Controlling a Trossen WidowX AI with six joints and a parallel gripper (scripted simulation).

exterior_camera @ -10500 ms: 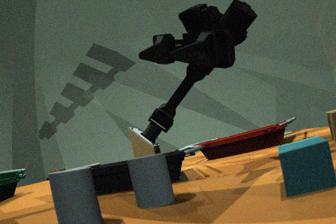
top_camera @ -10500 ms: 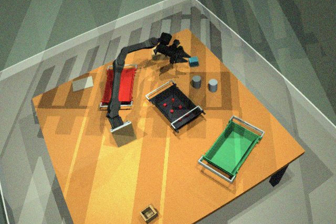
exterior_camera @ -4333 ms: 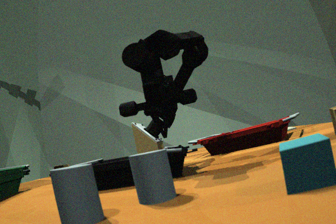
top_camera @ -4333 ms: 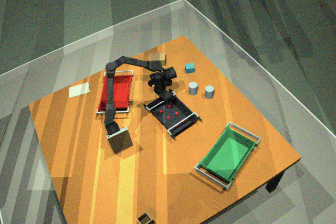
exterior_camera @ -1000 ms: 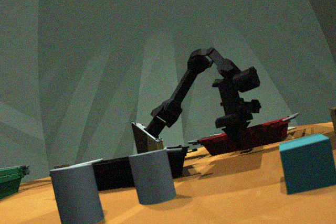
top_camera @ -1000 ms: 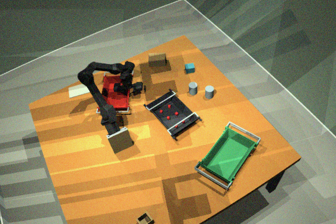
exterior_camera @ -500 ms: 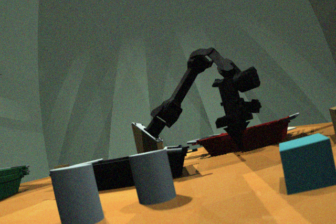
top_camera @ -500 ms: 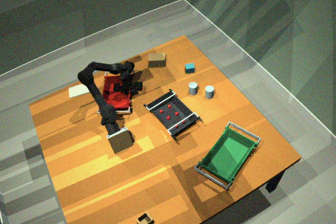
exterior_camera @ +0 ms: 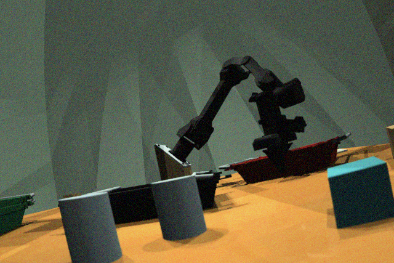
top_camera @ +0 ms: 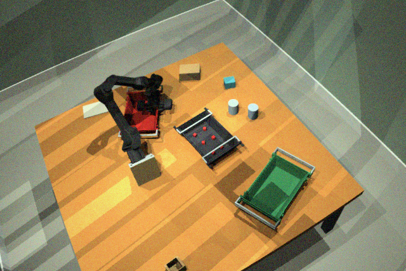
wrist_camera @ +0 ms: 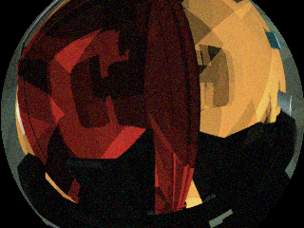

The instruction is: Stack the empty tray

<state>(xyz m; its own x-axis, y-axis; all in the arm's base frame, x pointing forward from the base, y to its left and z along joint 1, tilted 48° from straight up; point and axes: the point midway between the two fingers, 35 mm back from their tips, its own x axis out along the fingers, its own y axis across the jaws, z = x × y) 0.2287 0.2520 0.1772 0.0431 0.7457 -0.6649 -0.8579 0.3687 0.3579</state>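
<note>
Now: gripper tip 70 mm past the red tray, 40 mm to the right of it and 30 mm below it. Round my gripper tip: white sheet (290 mm behind, 260 mm to the left, 10 mm below); small crate (310 mm behind, 810 mm to the right); teal cube (460 mm ahead, 30 mm to the right, 10 mm above).
</note>
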